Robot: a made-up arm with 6 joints. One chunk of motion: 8 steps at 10 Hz.
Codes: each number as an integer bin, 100 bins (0 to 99) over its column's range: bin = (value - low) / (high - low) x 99, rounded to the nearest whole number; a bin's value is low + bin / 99 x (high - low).
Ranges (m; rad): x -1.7..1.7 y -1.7..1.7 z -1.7..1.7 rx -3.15..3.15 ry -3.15..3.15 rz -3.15..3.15
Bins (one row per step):
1: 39 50 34 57 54 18
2: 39 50 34 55 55 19
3: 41 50 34 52 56 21
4: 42 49 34 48 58 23
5: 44 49 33 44 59 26
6: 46 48 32 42 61 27
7: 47 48 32 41 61 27
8: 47 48 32 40 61 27
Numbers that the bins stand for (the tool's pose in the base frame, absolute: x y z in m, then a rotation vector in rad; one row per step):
1: -0.3606 0.0172 -0.5323 0.4773 0.2864 -2.0045
2: -0.3606 0.0172 -0.5323 0.3500 0.3500 -1.9409
3: -0.2919 0.0172 -0.5323 0.1591 0.4136 -1.8136
4: -0.2576 -0.0172 -0.5323 -0.0955 0.5409 -1.6864
5: -0.1889 -0.0172 -0.5667 -0.3500 0.6045 -1.4955
6: -0.1202 -0.0515 -0.6010 -0.4773 0.7318 -1.4318
7: -0.0859 -0.0515 -0.6010 -0.5409 0.7318 -1.4318
8: -0.0859 -0.0515 -0.6010 -0.6045 0.7318 -1.4318

